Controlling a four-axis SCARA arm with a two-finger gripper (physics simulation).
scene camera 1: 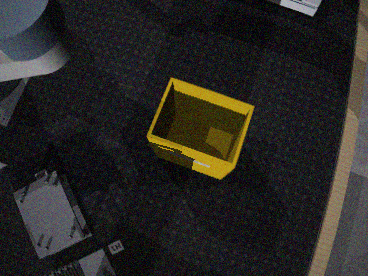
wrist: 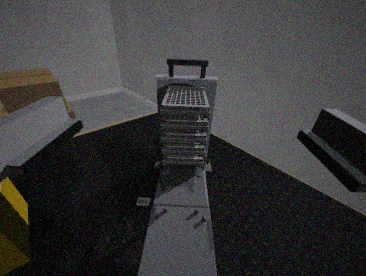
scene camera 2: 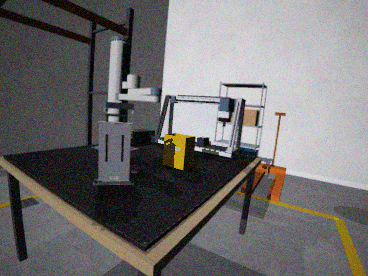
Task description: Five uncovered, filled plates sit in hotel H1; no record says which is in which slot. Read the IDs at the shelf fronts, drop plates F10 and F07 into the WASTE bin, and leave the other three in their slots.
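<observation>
Hotel H1 stands upright; its grey back panel faces scene camera 2. In the wrist view several plates are stacked in it one above another, the top plate showing a pale well grid. The small IDs at their fronts are too blurred to read. My gripper is open and empty, its fingers wide apart at the left and right of the wrist view, facing the plates from a distance. The yellow WASTE bin stands open-topped; a lighter patch shows on its floor.
A low grey stand with pegs lies in front of the hotel. The H1 tag lies beside it. A white gantry machine stands behind the bin. The wooden table edge borders the black top.
</observation>
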